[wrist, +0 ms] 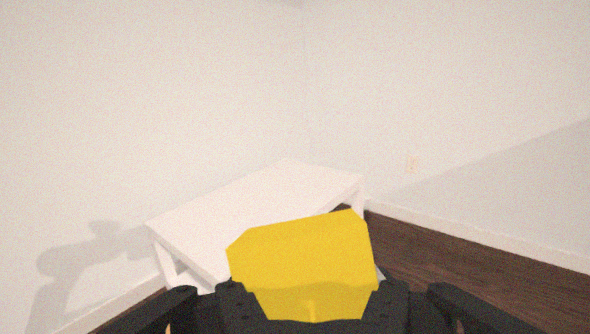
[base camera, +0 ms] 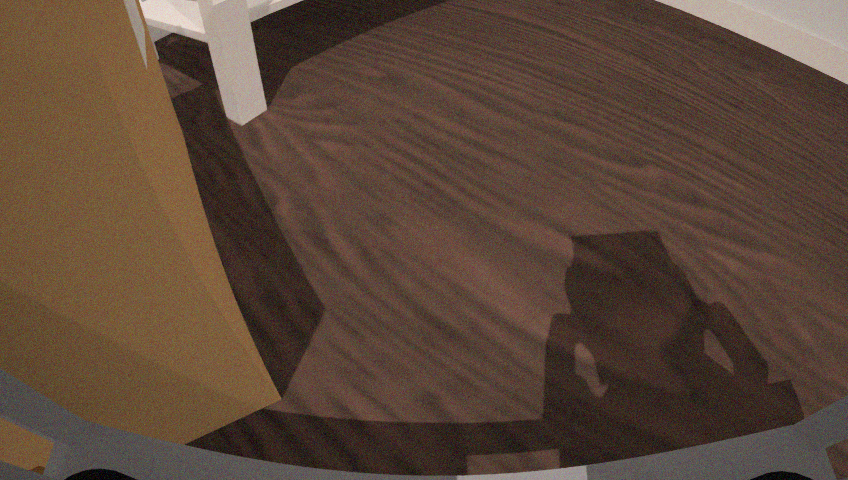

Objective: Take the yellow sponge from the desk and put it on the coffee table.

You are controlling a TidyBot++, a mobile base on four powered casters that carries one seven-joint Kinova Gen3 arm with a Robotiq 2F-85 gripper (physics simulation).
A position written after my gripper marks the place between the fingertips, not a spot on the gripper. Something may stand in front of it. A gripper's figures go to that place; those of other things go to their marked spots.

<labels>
My gripper (wrist: pixel 309 275) is 17 cm from the lens. A yellow sponge (wrist: pixel 321 267): 12 cm from the lens.
</labels>
